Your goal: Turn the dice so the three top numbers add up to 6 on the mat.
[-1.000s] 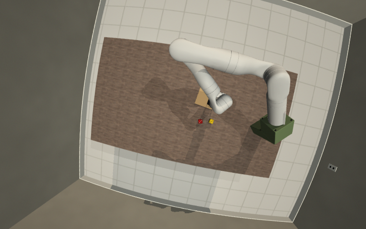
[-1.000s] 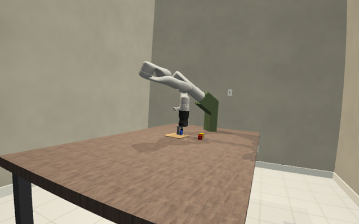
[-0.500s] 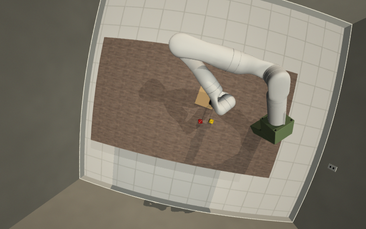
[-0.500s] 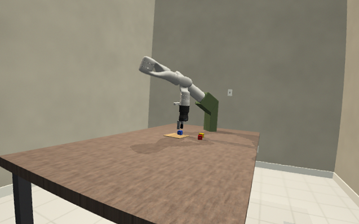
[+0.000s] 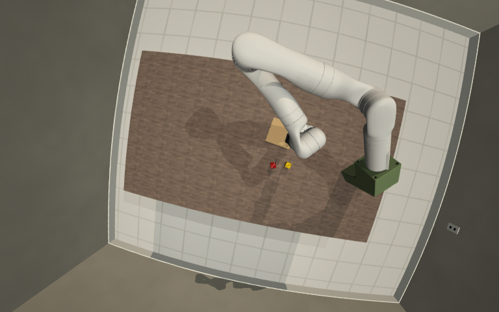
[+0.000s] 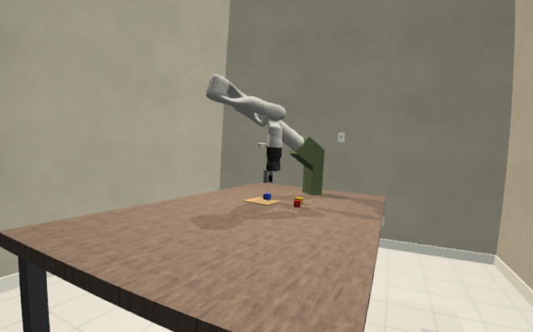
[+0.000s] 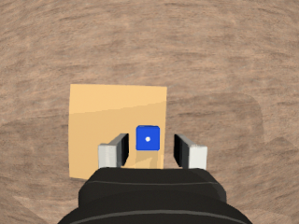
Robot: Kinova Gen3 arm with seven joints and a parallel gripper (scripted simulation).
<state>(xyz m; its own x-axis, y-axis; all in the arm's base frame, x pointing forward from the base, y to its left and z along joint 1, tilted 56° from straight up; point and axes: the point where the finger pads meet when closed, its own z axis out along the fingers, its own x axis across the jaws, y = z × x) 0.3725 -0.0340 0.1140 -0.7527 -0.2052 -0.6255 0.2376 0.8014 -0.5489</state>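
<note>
My hand is 1 cm short of the yellow die, 16 cm to the right of it and 9 cm above it. From my hand the other things lie so: blue die (9 cm below); tan mat (5 cm ahead, 1 cm to the right, 11 cm below); red die (9 cm ahead, 17 cm to the left, 9 cm below).
</note>
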